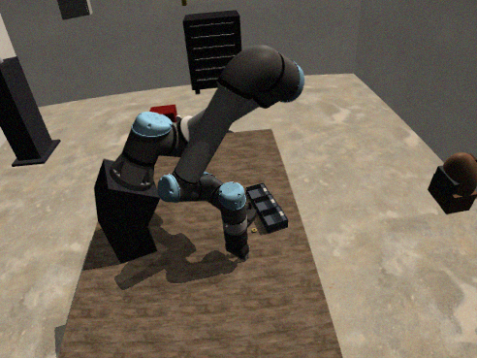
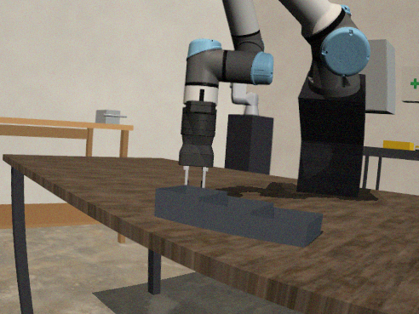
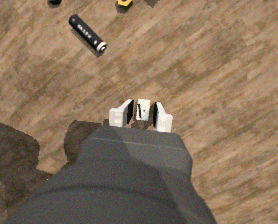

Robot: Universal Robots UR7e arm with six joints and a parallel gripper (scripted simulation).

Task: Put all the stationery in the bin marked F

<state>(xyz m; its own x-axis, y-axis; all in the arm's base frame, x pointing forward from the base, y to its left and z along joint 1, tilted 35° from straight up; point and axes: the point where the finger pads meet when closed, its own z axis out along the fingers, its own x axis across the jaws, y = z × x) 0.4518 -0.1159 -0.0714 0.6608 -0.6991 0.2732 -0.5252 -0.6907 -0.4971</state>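
The white block lies 1 cm below my hand. From my hand the other things lie so: black ring (17 cm to the left, 2 cm below, 1 cm behind); then yellow ring (12 cm to the left, 5 cm ahead, 2 cm below); then dark piece (11 cm to the left, 1 cm below, 1 cm behind).
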